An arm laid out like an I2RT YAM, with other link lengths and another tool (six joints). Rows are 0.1 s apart.
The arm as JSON. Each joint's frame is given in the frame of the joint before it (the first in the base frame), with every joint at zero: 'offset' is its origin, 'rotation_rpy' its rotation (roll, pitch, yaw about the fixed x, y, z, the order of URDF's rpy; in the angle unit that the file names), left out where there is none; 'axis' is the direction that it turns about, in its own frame. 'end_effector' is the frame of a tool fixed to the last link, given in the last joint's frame.
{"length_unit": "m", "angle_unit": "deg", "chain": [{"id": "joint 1", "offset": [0.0, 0.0, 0.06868], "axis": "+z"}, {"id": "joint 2", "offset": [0.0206, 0.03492, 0.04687], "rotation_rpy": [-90.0, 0.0, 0.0], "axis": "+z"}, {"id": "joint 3", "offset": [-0.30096, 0.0, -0.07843], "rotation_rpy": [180.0, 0.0, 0.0], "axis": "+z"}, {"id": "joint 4", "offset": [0.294, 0.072, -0.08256], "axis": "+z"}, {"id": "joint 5", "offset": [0.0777, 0.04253, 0.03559], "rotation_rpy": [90.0, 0.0, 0.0], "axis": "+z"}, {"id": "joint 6", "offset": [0.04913, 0.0, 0.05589], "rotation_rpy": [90.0, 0.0, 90.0], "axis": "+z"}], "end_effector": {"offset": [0.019, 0.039, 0.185], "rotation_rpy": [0.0, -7.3, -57.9]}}
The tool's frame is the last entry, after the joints.
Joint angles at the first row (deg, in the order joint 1, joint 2, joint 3, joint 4, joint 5, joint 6):
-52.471, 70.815, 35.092, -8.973, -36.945, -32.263
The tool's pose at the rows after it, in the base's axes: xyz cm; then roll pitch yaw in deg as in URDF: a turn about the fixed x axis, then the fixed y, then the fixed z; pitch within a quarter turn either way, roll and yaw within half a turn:
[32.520 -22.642 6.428 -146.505 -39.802 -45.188]
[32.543 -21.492 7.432 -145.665 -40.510 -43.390]
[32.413 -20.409 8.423 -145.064 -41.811 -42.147]
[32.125 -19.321 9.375 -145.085 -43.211 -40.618]
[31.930 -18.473 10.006 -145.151 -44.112 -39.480]
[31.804 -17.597 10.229 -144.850 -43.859 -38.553]
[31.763 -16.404 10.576 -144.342 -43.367 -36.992]
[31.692 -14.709 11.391 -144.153 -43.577 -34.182]
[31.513 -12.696 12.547 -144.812 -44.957 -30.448]
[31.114 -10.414 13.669 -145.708 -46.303 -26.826]
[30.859 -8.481 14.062 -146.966 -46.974 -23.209]
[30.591 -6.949 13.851 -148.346 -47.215 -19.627]
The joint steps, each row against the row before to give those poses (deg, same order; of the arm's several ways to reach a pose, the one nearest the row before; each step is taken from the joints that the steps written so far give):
0.001, -0.446, 0.511, -1.337, -1.552, -1.187
-0.030, -1.898, 0.298, -2.550, -2.191, -1.511
0.028, -2.734, -0.572, -1.549, -1.608, -0.896
0.081, -3.112, -0.655, -1.848, -1.200, -1.126
0.221, -2.231, -0.431, -1.390, -0.726, -0.695
0.406, -1.017, 0.095, -1.799, -0.632, -0.559
0.659, -0.734, 0.634, -2.659, -1.055, -1.021
1.031, -1.622, 0.822, -3.603, -1.452, -1.824
1.558, -3.132, 0.301, -3.400, -1.137, -1.919
2.174, -4.087, -0.036, -3.368, -0.440, -1.056
2.644, -2.749, -0.327, -2.006, 0.379, -0.676
2.191, -1.667, -0.703, -1.325, 0.303, -1.238

